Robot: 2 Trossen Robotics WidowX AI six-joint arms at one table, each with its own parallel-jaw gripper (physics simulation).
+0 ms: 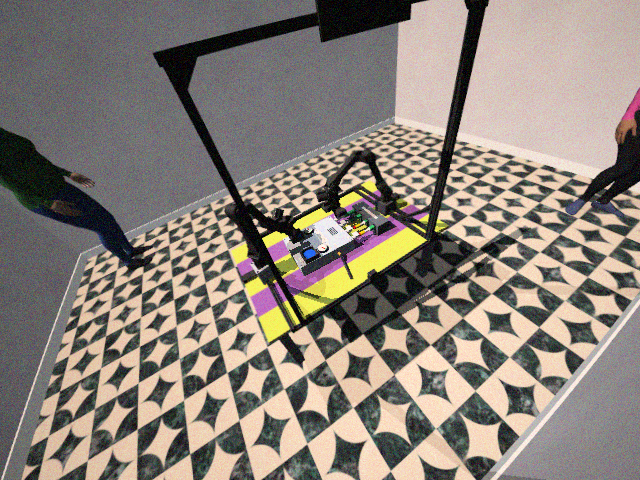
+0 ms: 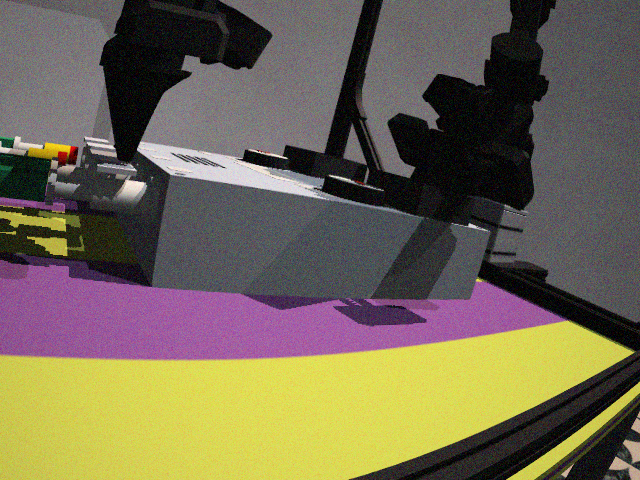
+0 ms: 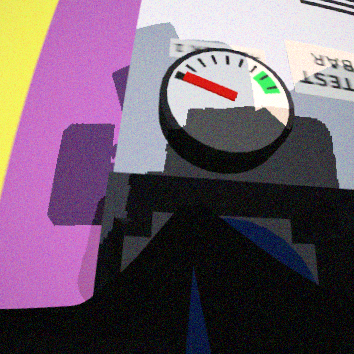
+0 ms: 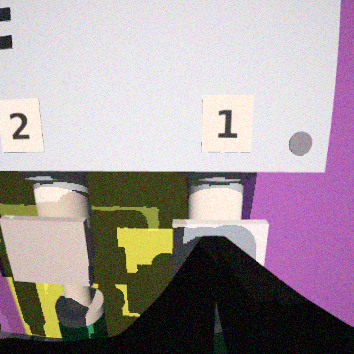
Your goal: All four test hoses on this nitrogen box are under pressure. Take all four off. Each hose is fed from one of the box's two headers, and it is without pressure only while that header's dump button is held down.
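Where they show: left gripper, fingertip midpoint: [image 1: 300,232] [image 2: 403,201] [image 3: 190,216]; right gripper, fingertip midpoint: [image 1: 336,216] [image 2: 124,160] [image 4: 211,246]; left arm's base at its link origin: [image 1: 261,263] [image 2: 491,200]; right arm's base at its link origin: [image 1: 385,199].
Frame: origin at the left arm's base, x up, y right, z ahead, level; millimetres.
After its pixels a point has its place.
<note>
The grey nitrogen box [image 1: 339,238] @(x -31, y 149, z 452 mm) [image 2: 270,229] @(x -60, y -73, z 463 mm) [image 3: 211,21] @(x -31, y -36, z 423 mm) [image 4: 175,53] @(x -32, y -15, z 501 mm) sits on the striped mat. My left gripper [image 3: 190,216] @(x -24, y -65, z 309 mm) [image 1: 300,234] @(x -24, y -65, z 309 mm) [image 2: 447,210] is shut, with its tips down on a blue dump button [image 3: 270,242] @(x -26, y -36, z 297 mm). The gauge [image 3: 197,102] @(x -17, y -57, z 353 mm) just beyond the button has its red needle at the low end. My right gripper [image 4: 211,246] @(x -31, y -18, z 569 mm) [image 2: 125,152] @(x -31, y -18, z 569 mm) [image 1: 341,212] @(x -31, y -18, z 569 mm) is shut. Its tip rests against the white collar [image 4: 253,232] @(x -34, y -34, z 567 mm) of hose 1, below the label 1 [image 4: 227,123] @(x -31, y -28, z 525 mm). Hose 2's collar [image 4: 43,249] @(x -34, y 49, z 564 mm) and green hose [image 4: 75,331] @(x -47, y 58, z 622 mm) sit plugged in beside it.
A second blue button [image 1: 310,253] @(x -16, y 132, z 252 mm) shows on the box's near end. The yellow and purple mat [image 1: 375,252] @(x -112, y 327, z 567 mm) lies under a black gantry frame [image 1: 456,119] @(x 559, y 488, z 841 mm). A grey block [image 1: 380,221] @(x -31, y 223, z 721 mm) sits behind the hoses. A person [image 1: 99,219] stands at the left edge.
</note>
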